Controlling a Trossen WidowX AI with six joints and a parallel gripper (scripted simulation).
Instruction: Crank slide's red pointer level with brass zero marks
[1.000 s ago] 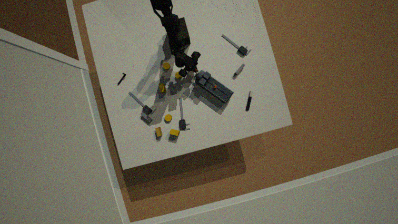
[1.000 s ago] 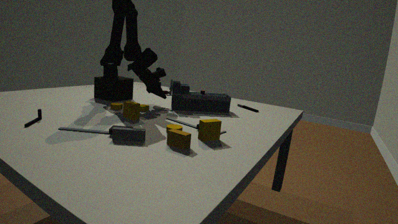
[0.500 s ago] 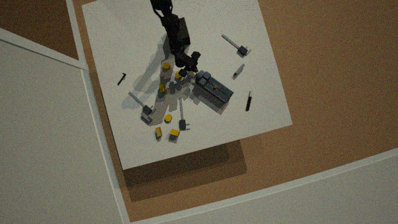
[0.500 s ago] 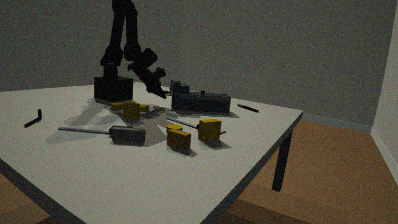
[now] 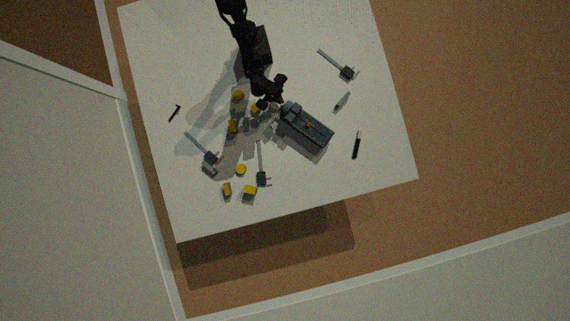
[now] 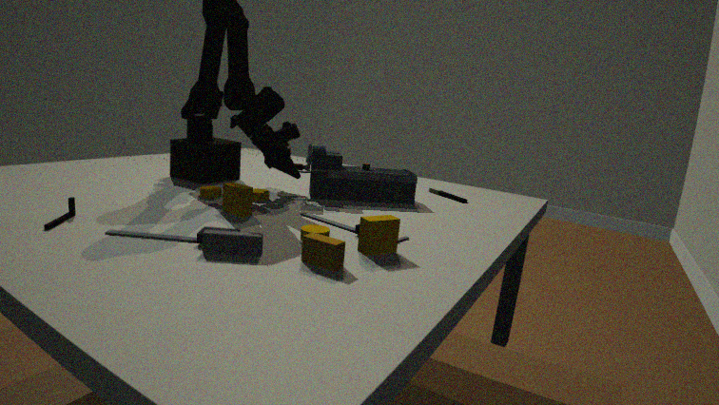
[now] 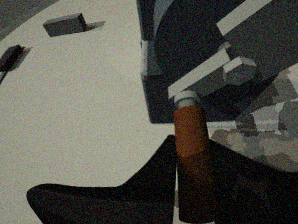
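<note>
Right now my gripper tip is 3 cm below the brown crank handle, 1 cm to the left of it and 1 cm past it. The rest, counted from my gripper tip: slide 16 cm ahead, 7 cm to the left, 4 cm above; then black l-shaped key 50 cm to the right, 20 cm behind, 3 cm below; then black bar 33 cm ahead, 27 cm to the left, 4 cm below.
</note>
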